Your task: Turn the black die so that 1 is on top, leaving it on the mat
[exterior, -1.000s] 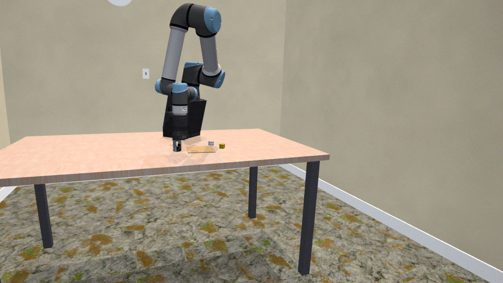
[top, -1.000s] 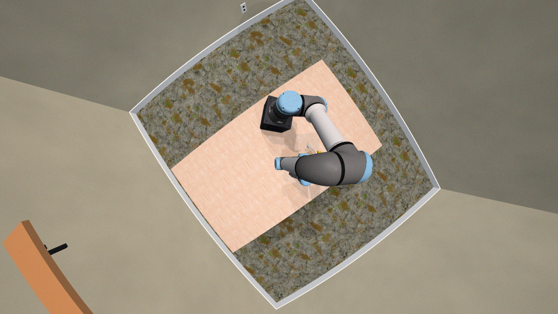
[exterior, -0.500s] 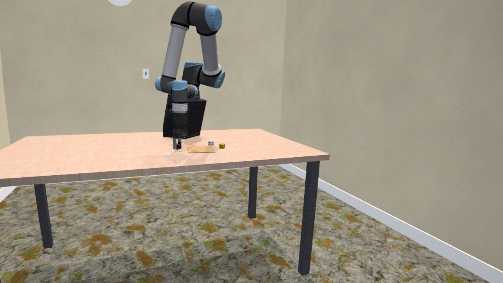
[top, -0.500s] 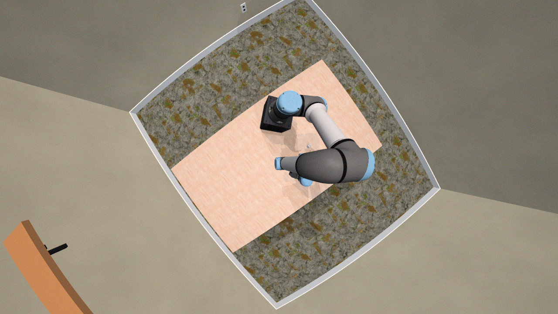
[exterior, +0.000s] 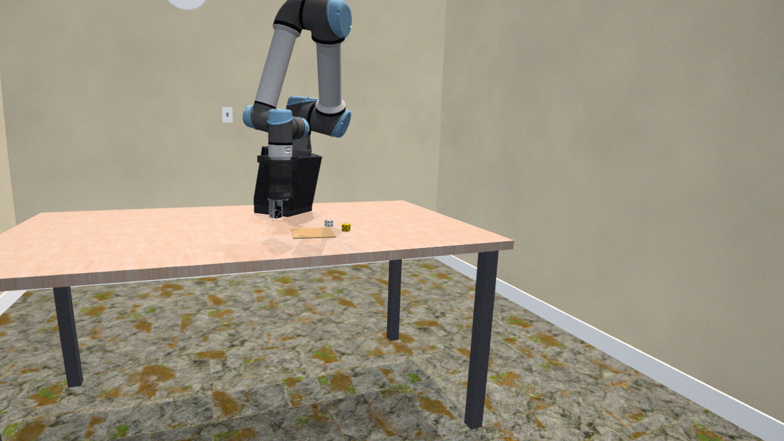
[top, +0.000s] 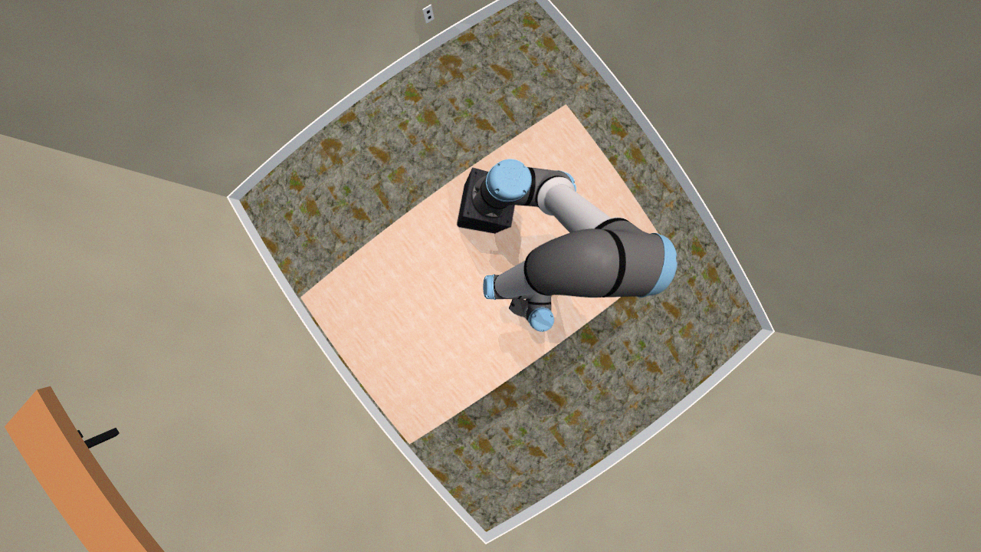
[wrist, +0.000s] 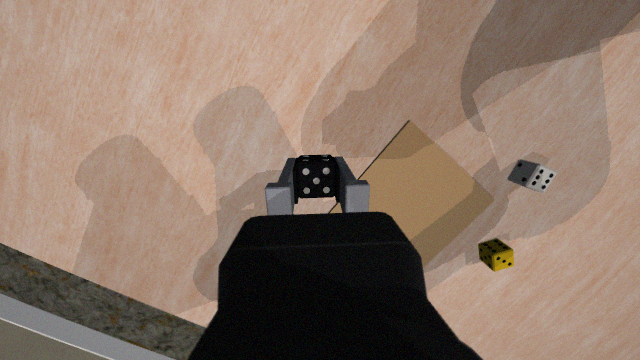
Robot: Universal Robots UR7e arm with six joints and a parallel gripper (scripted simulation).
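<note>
The tan mat lies 10 mm ahead of my hand, 120 mm to the left of it and 80 mm below it. Also, from my hand: white die: 90 mm behind, 210 mm to the left, 70 mm below; then black die: 10 mm below; then yellow die: 10 mm ahead, 250 mm to the left, 70 mm below.
</note>
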